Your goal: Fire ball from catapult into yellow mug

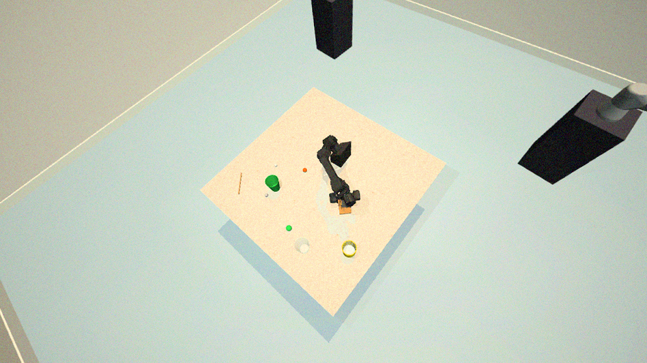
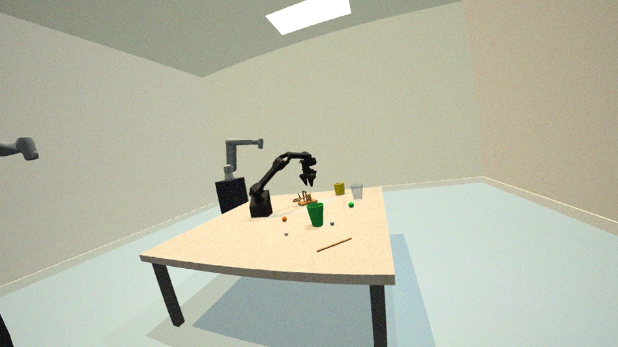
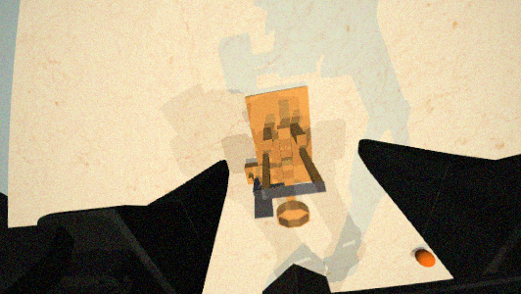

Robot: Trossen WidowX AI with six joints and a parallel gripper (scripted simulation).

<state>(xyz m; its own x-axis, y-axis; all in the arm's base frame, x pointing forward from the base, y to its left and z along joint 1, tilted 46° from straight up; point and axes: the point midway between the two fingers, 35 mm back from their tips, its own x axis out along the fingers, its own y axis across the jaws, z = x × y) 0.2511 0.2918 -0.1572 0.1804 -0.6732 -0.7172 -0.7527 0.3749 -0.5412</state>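
The orange ball is 20 mm behind my gripper tip, 430 mm to the right of it and 120 mm below it. The rest, counted from my gripper tip: wooden catapult: 60 mm behind, 50 mm to the right, 80 mm below; yellow mug: 190 mm ahead, 210 mm to the left, 110 mm below; clear cup: 380 mm ahead, 100 mm below.
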